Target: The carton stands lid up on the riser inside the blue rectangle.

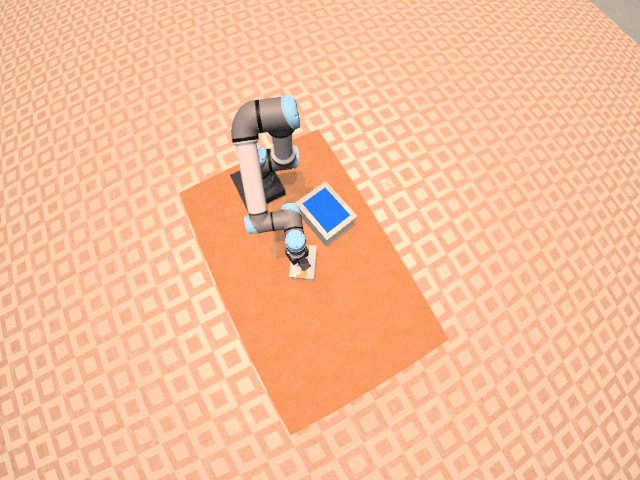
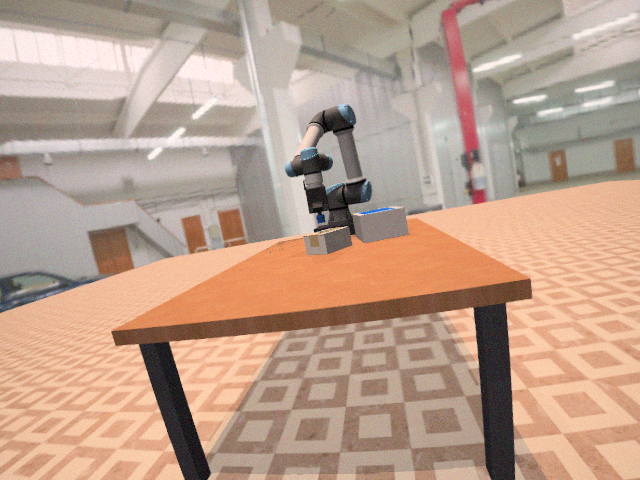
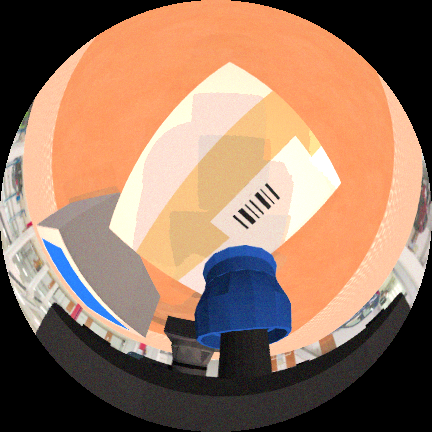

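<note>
The carton is a cream box with a tan tape stripe and a barcode label on its upper face. It lies flat on the table beside the riser. The riser is a grey block with a blue rectangle on top, and nothing stands on it. My suction cup points down just above the carton's top, near its barcode end, and holds nothing.
The orange wooden table carries both things. The arm's dark base plate sits at the table's far edge behind the riser. The folded elbow hangs over the table left of the riser.
</note>
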